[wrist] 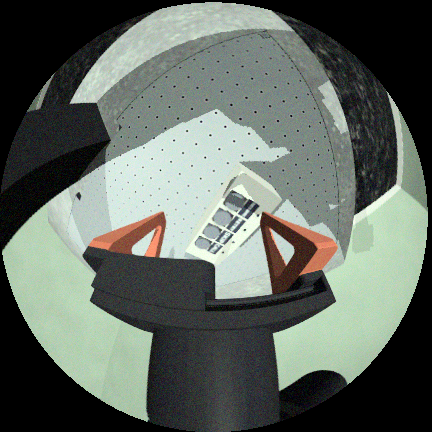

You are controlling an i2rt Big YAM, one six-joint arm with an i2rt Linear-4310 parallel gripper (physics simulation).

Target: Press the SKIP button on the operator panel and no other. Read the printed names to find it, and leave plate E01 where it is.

The picture shows: the gripper and an operator panel.
